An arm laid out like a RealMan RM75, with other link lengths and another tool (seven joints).
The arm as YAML. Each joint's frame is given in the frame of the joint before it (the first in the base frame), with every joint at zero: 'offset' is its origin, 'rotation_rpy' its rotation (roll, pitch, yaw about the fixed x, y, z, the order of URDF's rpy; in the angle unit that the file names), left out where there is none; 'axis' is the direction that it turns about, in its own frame. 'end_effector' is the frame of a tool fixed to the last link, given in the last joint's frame.
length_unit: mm
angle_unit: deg
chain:
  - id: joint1
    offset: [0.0, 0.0, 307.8]
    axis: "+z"
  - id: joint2
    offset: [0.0, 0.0, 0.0]
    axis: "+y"
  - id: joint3
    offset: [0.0, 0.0, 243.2]
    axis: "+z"
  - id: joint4
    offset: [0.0, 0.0, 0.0]
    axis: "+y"
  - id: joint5
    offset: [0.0, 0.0, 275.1]
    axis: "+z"
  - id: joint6
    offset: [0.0, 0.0, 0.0]
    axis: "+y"
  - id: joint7
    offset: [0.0, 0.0, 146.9]
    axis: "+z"
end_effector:
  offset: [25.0, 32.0, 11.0]
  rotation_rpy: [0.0, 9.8, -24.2]
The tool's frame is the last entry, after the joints.
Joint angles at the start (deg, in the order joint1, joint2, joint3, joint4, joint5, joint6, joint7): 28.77, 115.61, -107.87, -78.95, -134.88, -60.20, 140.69
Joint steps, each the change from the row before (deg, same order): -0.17, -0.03, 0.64, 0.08, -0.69, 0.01, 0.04; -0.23, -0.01, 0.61, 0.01, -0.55, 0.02, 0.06; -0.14, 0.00, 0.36, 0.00, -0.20, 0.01, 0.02; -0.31, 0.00, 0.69, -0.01, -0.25, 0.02, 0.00; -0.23, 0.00, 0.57, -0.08, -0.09, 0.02, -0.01; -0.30, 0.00, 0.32, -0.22, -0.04, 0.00, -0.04; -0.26, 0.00, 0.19, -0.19, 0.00, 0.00, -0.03; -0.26, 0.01, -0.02, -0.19, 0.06, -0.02, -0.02
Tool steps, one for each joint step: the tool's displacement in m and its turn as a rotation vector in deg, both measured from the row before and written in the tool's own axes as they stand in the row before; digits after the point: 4 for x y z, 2 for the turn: 0.0043, -0.0033, -0.0005, 0.58, 0.56, 0.45; 0.0037, -0.0028, -0.0006, 0.51, 0.41, 0.53; 0.0019, -0.0015, -0.0004, 0.24, 0.14, 0.35; 0.0035, -0.0026, -0.0008, 0.40, 0.18, 0.72; 0.0022, -0.0022, -0.0010, 0.33, 0.01, 0.58; 0.0014, -0.0009, -0.0009, 0.21, -0.05, 0.35; 0.0010, -0.0004, -0.0006, 0.12, -0.06, 0.25; 0.0004, 0.0008, -0.0002, -0.05, -0.08, 0.11
